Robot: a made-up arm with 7 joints. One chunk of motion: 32 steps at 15 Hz.
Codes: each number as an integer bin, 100 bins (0 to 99) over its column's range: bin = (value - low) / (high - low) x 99, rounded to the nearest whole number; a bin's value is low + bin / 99 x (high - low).
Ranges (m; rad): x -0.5..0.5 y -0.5..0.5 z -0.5..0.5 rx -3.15..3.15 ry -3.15..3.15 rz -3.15..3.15
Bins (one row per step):
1: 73 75 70 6 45 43
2: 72 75 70 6 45 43
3: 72 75 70 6 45 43
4: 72 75 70 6 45 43
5: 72 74 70 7 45 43
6: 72 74 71 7 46 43
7: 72 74 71 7 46 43
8: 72 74 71 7 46 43
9: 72 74 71 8 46 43
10: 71 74 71 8 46 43
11: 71 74 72 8 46 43
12: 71 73 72 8 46 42
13: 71 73 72 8 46 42
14: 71 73 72 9 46 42
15: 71 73 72 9 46 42
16: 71 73 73 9 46 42
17: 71 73 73 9 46 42
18: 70 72 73 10 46 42
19: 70 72 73 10 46 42
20: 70 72 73 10 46 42
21: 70 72 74 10 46 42
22: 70 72 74 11 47 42
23: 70 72 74 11 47 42
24: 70 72 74 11 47 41
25: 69 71 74 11 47 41
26: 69 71 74 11 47 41
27: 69 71 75 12 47 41
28: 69 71 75 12 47 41
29: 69 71 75 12 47 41
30: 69 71 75 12 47 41
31: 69 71 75 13 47 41
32: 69 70 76 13 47 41
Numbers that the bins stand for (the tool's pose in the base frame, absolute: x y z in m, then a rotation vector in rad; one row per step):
1: 0.2374 0.2576 0.2071 -2.7682 -0.2864 -0.4136
2: 0.2273 0.2576 0.2071 -2.7682 -0.2864 -0.4136
3: 0.2273 0.2576 0.2071 -2.7682 -0.2864 -0.4136
4: 0.2273 0.2576 0.2071 -2.7682 -0.2864 -0.4136
5: 0.2273 0.2475 0.2071 -2.7045 -0.2864 -0.4136
6: 0.2273 0.2475 0.2172 -2.7045 -0.2227 -0.4136
7: 0.2273 0.2475 0.2172 -2.7045 -0.2227 -0.4136
8: 0.2273 0.2475 0.2172 -2.7045 -0.2227 -0.4136
9: 0.2273 0.2475 0.2172 -2.6409 -0.2227 -0.4136
10: 0.2172 0.2475 0.2172 -2.6409 -0.2227 -0.4136
11: 0.2172 0.2475 0.2273 -2.6409 -0.2227 -0.4136
12: 0.2172 0.2374 0.2273 -2.6409 -0.2227 -0.4773
13: 0.2172 0.2374 0.2273 -2.6409 -0.2227 -0.4773
14: 0.2172 0.2374 0.2273 -2.5773 -0.2227 -0.4773
15: 0.2172 0.2374 0.2273 -2.5773 -0.2227 -0.4773
16: 0.2172 0.2374 0.2374 -2.5773 -0.2227 -0.4773
17: 0.2172 0.2374 0.2374 -2.5773 -0.2227 -0.4773
18: 0.2071 0.2273 0.2374 -2.5136 -0.2227 -0.4773
19: 0.2071 0.2273 0.2374 -2.5136 -0.2227 -0.4773
20: 0.2071 0.2273 0.2374 -2.5136 -0.2227 -0.4773
21: 0.2071 0.2273 0.2475 -2.5136 -0.2227 -0.4773
22: 0.2071 0.2273 0.2475 -2.4500 -0.1591 -0.4773
23: 0.2071 0.2273 0.2475 -2.4500 -0.1591 -0.4773
24: 0.2071 0.2273 0.2475 -2.4500 -0.1591 -0.5409
25: 0.1970 0.2172 0.2475 -2.4500 -0.1591 -0.5409
26: 0.1970 0.2172 0.2475 -2.4500 -0.1591 -0.5409
27: 0.1970 0.2172 0.2576 -2.3864 -0.1591 -0.5409
28: 0.1970 0.2172 0.2576 -2.3864 -0.1591 -0.5409
29: 0.1970 0.2172 0.2576 -2.3864 -0.1591 -0.5409
30: 0.1970 0.2172 0.2576 -2.3864 -0.1591 -0.5409
31: 0.1970 0.2172 0.2576 -2.3227 -0.1591 -0.5409
32: 0.1970 0.2071 0.2677 -2.3227 -0.1591 -0.5409

